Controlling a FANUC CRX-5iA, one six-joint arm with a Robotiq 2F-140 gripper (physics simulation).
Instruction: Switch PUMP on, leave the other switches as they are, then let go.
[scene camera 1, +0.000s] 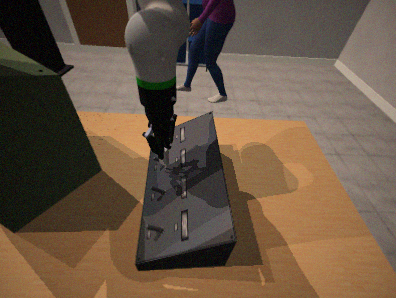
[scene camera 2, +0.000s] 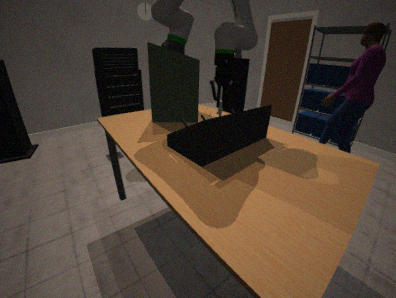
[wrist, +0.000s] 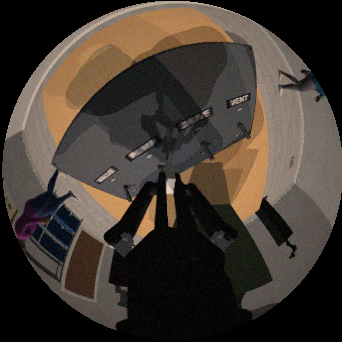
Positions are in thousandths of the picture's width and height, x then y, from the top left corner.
Observation:
In view: my gripper (scene camera 1: 415, 549) and a dark sloped switch panel (scene camera 1: 499, 770).
My gripper also shows in the wrist view (wrist: 490, 487). The dark sloped switch panel shows as well in scene camera 2 (scene camera 2: 516, 478) and in the wrist view (wrist: 484, 311).

